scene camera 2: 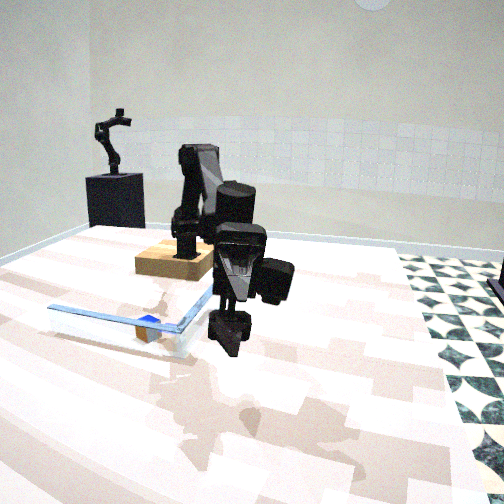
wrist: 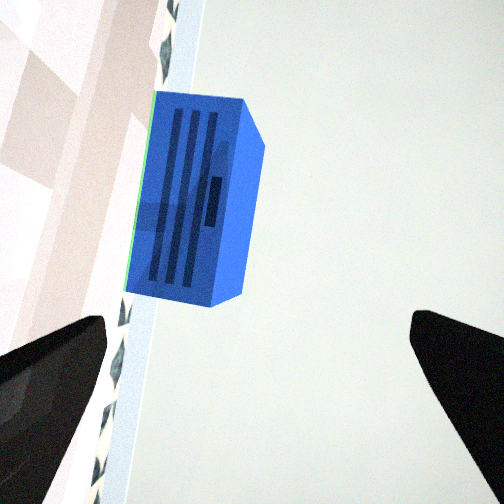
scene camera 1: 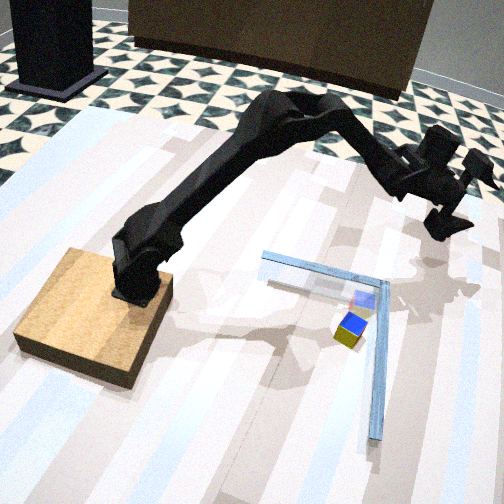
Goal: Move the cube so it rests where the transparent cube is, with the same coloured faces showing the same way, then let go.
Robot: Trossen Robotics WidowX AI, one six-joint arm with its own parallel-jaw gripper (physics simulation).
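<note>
The cube (scene camera 1: 350, 328) lies on the floor with a blue top face and a yellow side face, just inside the corner of the L-shaped glass rail (scene camera 1: 378, 330). It also shows in scene camera 2 (scene camera 2: 149, 328). The transparent cube (scene camera 1: 364, 299) sits right behind it, closer to the rail's corner. My gripper (scene camera 1: 447, 220) hangs in the air to the right of the rail, well away from the cube. It is open and empty, with both fingertips wide apart in the wrist view (wrist: 250, 385). The wrist view shows neither cube.
The arm's base stands on a wooden block (scene camera 1: 92, 315) at the left. A blue box-shaped object with dark stripes (wrist: 192, 202) shows in the wrist view against a pale wall. A black pedestal (scene camera 1: 52, 45) stands at the far left.
</note>
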